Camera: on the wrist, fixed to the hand. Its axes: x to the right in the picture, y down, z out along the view.
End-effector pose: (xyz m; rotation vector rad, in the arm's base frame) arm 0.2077 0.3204 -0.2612 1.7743 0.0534 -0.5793
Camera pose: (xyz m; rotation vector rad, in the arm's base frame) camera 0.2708 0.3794 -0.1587 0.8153 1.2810 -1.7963
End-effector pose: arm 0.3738 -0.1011 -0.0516 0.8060 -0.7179 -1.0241
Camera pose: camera 0.4929 -0.0487 -0.0196 0.6665 0.0456 -2.6927
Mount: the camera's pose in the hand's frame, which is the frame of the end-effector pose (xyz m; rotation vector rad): -0.0021 0.0957 -0.0938 -0.4808 -0.3810 -1.5839
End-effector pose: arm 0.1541 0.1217 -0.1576 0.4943 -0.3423 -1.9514
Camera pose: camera 0.2763 0.0825 -0.1963 0.0331 -0.3770 2.7012
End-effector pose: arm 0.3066 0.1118 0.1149 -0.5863 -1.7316 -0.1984
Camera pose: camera 0.4343 0.1523 0.1192 0.6099 -2.1596 -1.7069
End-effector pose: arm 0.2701 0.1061 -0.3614 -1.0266 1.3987 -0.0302
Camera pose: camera 0.1424 0.1108 -0.4018 -2.1707 -0.0398 -0.6371
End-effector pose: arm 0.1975 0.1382 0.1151 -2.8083 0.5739 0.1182
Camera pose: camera 0.1601 0.0281 0.1817 2.4341 1.7606 -0.4167
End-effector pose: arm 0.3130 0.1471 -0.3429 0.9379 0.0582 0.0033
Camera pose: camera 0.3082 0.2792 -0.3210 0.2004 0.4122 -1.5500
